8 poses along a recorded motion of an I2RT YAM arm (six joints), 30 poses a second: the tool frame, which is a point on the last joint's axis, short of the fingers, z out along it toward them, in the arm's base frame.
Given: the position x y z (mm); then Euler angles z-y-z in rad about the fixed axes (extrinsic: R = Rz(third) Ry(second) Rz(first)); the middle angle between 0 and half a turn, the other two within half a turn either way.
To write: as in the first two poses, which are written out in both.
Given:
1: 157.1, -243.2, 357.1, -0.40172, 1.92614, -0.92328
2: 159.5, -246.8, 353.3, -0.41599, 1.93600, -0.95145
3: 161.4, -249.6, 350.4, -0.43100, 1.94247, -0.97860
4: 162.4, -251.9, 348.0, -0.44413, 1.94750, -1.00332
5: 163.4, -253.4, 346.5, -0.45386, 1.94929, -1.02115
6: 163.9, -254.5, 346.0, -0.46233, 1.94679, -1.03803
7: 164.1, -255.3, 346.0, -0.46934, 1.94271, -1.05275
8: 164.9, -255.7, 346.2, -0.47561, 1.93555, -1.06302
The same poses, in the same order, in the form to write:
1: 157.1, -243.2, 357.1, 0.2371, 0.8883, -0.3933, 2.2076
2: 159.5, -246.8, 353.3, 0.2426, 0.8844, -0.3987, 2.2315
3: 161.4, -249.6, 350.4, 0.2472, 0.8803, -0.4049, 2.2530
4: 162.4, -251.9, 348.0, 0.2516, 0.8765, -0.4105, 2.2719
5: 163.4, -253.4, 346.5, 0.2546, 0.8734, -0.4151, 2.2845
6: 163.9, -254.5, 346.0, 0.2575, 0.8698, -0.4208, 2.2934
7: 164.1, -255.3, 346.0, 0.2601, 0.8664, -0.4263, 2.2999
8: 164.9, -255.7, 346.2, 0.2611, 0.8633, -0.4320, 2.3023
